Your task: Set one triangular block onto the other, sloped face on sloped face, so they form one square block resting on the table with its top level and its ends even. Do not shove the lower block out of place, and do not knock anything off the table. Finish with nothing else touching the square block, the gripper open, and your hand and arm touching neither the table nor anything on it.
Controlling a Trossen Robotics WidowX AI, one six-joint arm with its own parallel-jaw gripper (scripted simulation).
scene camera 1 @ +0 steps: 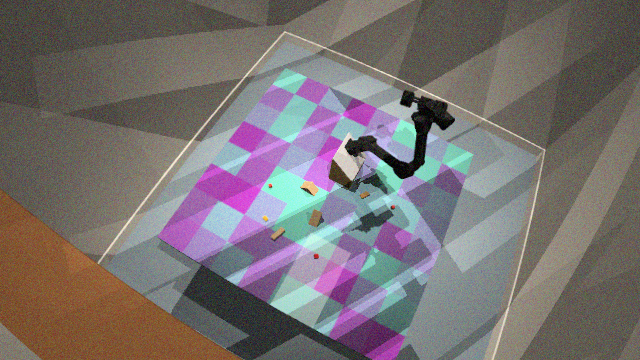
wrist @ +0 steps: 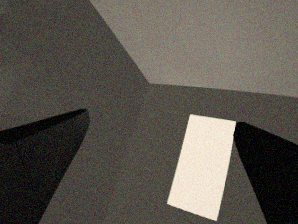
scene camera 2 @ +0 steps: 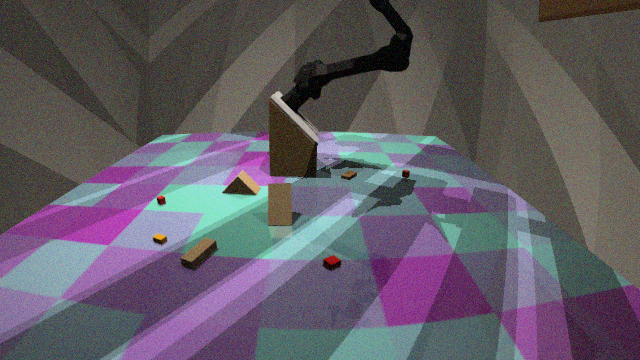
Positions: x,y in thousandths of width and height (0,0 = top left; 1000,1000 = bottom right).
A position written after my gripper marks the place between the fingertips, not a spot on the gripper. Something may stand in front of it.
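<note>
Gripper state: my gripper (scene camera 1: 648,279) (wrist: 545,551) is visible, open and holding nothing.
</note>
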